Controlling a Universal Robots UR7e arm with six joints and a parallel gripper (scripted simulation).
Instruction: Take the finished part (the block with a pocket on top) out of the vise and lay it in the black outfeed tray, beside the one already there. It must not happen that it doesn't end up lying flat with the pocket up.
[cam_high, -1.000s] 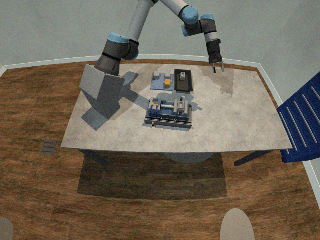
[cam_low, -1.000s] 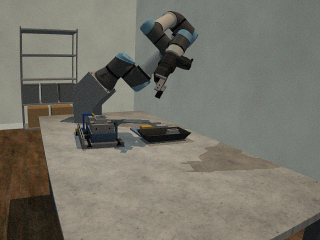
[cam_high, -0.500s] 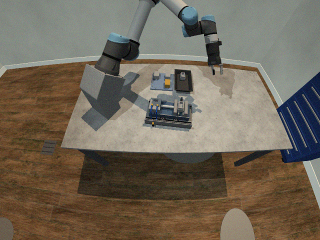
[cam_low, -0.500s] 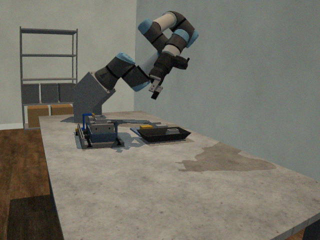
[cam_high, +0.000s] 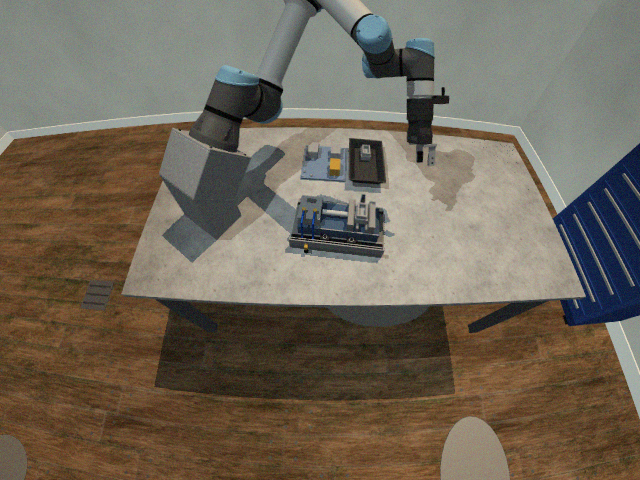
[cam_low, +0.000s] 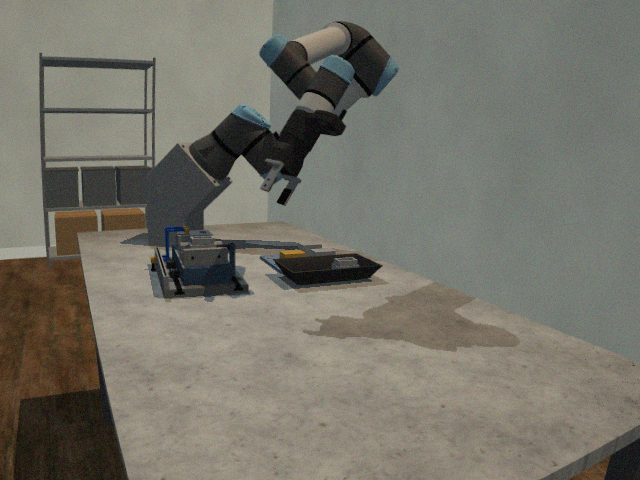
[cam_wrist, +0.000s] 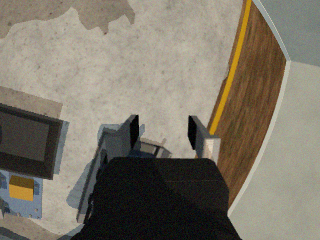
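Now: the vise 24 cm behind my hand, 13 cm to the right of it and 20 cm below it. The rest, counted from my hand: yellow block (28 cm behind, 13 cm to the left, 22 cm below); blue fixture plate (32 cm behind, 17 cm to the left, 24 cm below).
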